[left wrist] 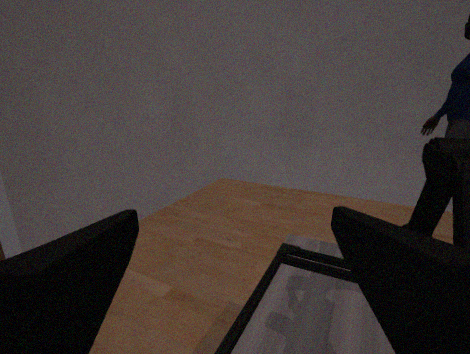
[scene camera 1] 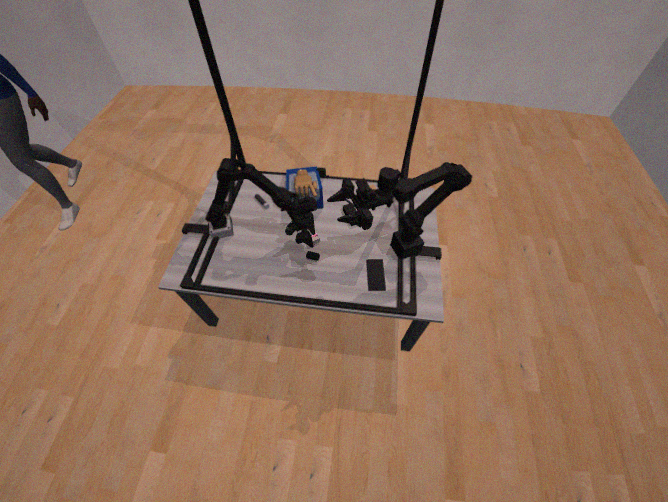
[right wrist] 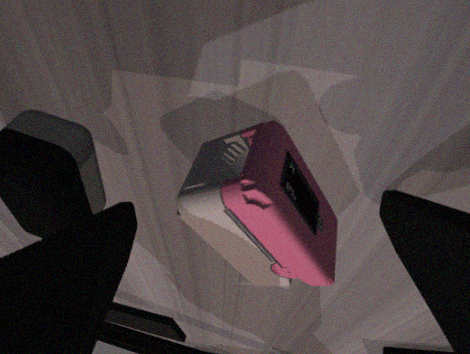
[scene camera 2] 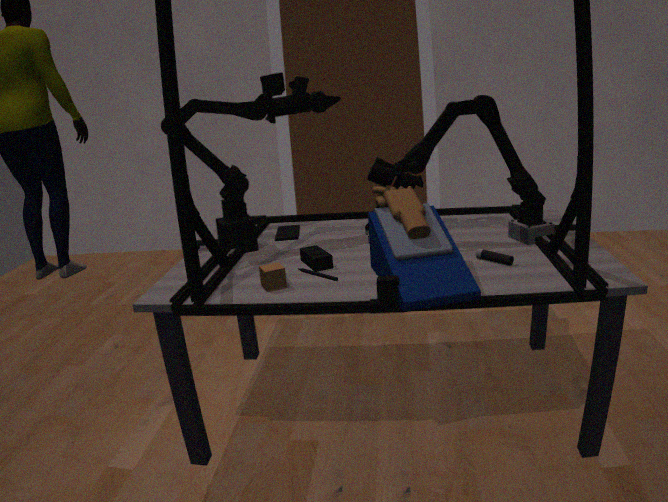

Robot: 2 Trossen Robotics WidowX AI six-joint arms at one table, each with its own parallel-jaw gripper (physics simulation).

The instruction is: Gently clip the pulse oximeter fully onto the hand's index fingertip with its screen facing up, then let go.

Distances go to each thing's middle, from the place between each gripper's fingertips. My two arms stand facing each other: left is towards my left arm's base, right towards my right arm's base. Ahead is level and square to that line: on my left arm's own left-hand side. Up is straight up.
Labels:
The pulse oximeter (right wrist: pixel 249 194) lies 40 cm below my left hand, 16 cm behind it and 12 cm to the right of it. From my left hand the other things lie so: grey pad on blue block (scene camera 2: pixel 432 272): 48 cm behind, 38 cm below, 23 cm to the right.
My right gripper is now right at the pulse oximeter. From my right hand the other things lie so: grey pad on blue block 320 mm behind, 110 mm to the right, 30 mm above.

